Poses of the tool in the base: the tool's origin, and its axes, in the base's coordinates. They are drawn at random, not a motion.
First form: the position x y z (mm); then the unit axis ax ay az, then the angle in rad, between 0 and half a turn.
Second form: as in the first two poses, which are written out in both.
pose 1, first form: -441.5 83.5 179.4 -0.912 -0.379 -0.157 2.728
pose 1, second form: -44.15 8.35 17.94 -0.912 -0.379 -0.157 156.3
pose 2, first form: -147.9 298.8 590.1 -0.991 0.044 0.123 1.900
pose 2, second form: -14.79 29.88 59.01 -0.991 0.044 0.123 108.9
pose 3, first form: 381.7 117.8 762.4 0.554 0.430 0.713 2.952
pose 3, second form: 38.17 11.78 76.24 0.554 0.430 0.713 169.1
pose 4, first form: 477.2 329.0 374.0 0.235 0.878 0.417 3.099
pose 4, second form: 47.72 32.90 37.40 0.235 0.878 0.417 177.6
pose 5, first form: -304.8 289.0 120.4 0.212 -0.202 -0.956 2.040
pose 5, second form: -30.48 28.90 12.04 0.212 -0.202 -0.956 116.9
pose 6, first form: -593.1 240.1 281.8 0.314 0.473 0.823 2.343
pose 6, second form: -59.31 24.01 28.18 0.314 0.473 0.823 134.2
